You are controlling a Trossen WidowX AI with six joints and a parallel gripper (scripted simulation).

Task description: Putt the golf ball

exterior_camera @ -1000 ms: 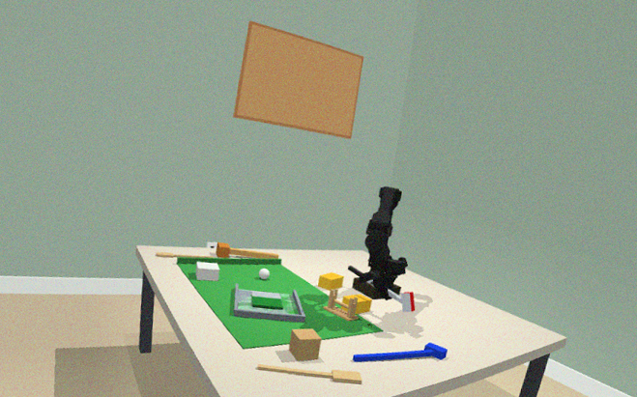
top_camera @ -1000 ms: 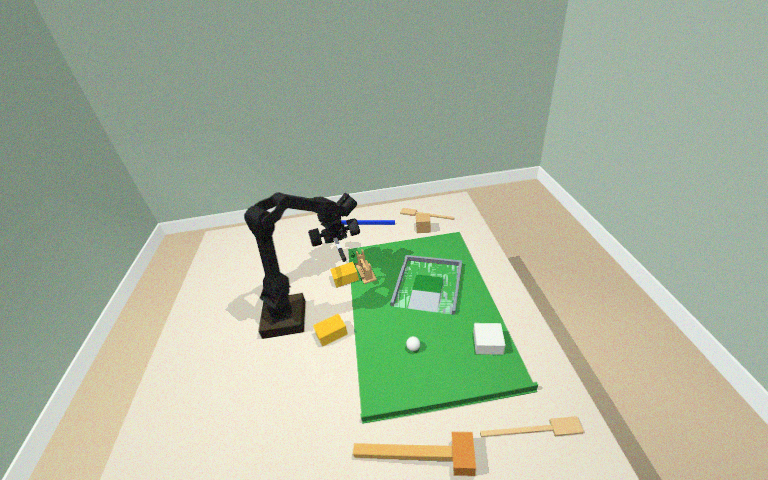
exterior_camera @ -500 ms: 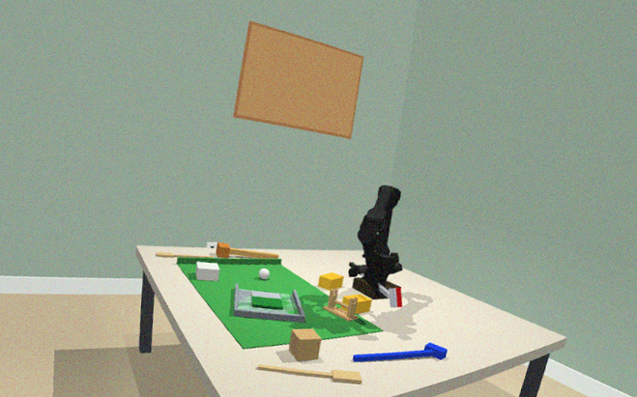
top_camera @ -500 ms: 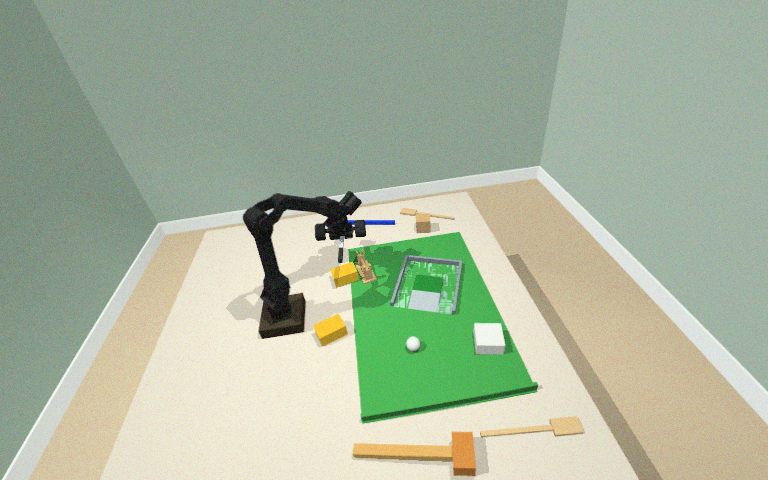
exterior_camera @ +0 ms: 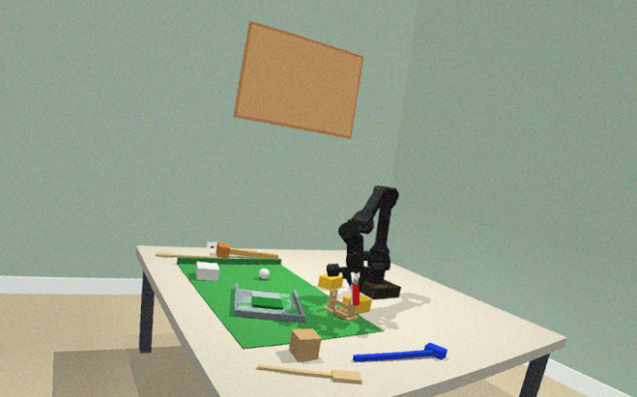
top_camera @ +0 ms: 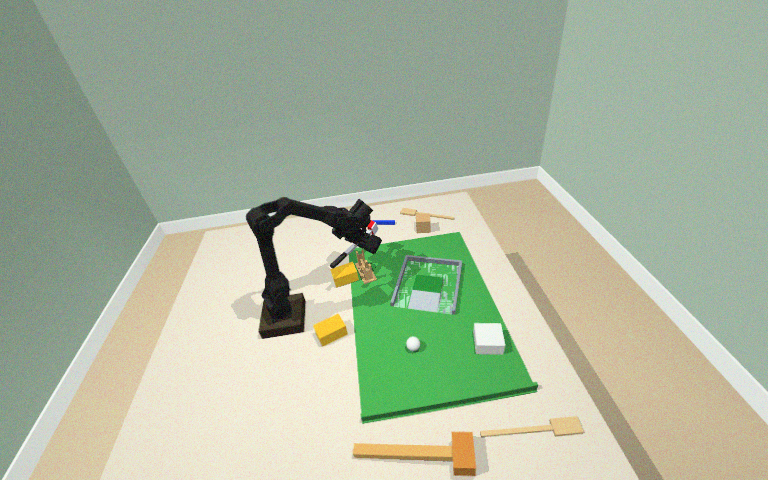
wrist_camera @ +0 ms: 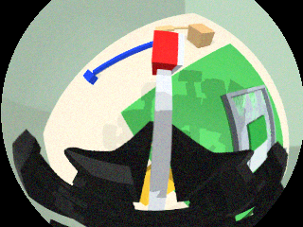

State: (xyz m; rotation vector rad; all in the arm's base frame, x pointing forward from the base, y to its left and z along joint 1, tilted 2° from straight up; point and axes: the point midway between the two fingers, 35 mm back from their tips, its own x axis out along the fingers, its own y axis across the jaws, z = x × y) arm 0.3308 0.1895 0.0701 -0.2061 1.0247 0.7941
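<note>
Now: the red putter 2 cm behind my gripper tip, 4 cm to the right of it and 3 cm above it. The rest, counted from my gripper tip: wooden stand 2 cm behind, 7 cm to the right, 6 cm below; then blue putter 4 cm ahead, 25 cm to the left, 8 cm below; then wooden cube 29 cm ahead, 11 cm to the left, 7 cm below.
</note>
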